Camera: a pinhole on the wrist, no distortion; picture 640 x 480 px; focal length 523.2 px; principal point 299.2 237.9 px. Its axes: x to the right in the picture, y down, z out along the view. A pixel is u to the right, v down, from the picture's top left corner.
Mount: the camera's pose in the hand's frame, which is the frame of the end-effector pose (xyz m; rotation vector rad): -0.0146 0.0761 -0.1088 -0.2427 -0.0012 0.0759
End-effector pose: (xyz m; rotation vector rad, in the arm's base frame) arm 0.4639 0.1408 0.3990 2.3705 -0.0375 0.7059
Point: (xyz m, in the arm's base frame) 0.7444 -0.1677 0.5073
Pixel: outside the picture
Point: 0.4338 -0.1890 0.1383
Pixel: 80 168
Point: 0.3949 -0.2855 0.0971
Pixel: 50 224
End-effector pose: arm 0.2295 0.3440 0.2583 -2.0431 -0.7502 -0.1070
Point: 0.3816 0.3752 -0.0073
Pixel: 426 456
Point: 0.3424 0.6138 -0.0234
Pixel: 450 202
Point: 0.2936 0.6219 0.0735
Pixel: 462 81
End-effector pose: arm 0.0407 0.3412 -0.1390 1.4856 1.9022 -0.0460
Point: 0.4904 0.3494 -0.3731
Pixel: 418 321
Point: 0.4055 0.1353 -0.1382
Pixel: 73 346
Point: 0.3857 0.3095 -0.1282
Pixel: 247 461
